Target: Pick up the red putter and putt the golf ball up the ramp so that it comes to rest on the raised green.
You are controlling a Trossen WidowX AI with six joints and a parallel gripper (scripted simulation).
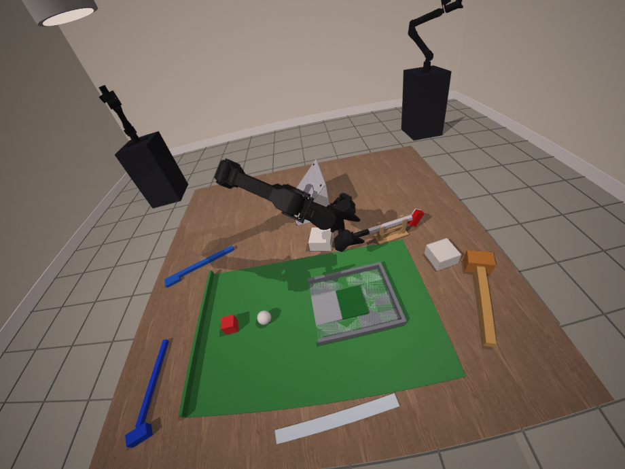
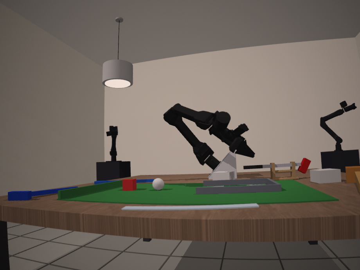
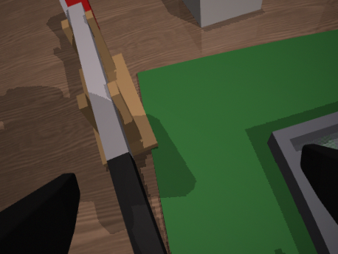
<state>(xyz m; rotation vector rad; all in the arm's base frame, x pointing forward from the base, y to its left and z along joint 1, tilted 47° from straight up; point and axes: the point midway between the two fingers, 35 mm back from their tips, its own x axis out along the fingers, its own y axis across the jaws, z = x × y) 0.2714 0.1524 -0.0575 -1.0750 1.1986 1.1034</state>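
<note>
Now: the red putter 11 cm to the left of my gripper tip, 5 cm below it and 5 cm behind it. Round my gripper tip: mat (22 cm to the right, 20 cm ahead, 11 cm below); white golf ball (36 cm to the right, 19 cm ahead, 9 cm below); wooden stand (12 cm to the left, 7 cm below, 5 cm behind).
</note>
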